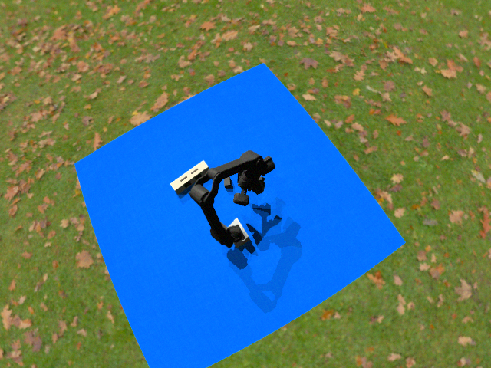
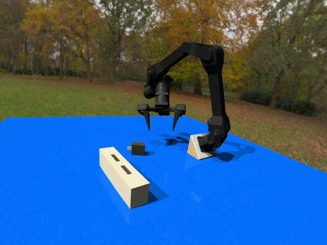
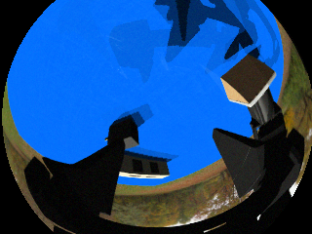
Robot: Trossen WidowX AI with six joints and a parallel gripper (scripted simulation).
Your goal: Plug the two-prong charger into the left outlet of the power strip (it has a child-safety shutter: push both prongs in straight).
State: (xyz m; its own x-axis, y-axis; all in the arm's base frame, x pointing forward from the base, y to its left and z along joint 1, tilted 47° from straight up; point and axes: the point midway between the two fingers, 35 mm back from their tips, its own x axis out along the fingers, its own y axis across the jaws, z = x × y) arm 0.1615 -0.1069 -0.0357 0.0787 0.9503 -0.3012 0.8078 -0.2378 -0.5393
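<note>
Right now the black two-prong charger is 11 cm ahead of my gripper tip, 1 cm to the left of it and 6 cm below it.
</note>
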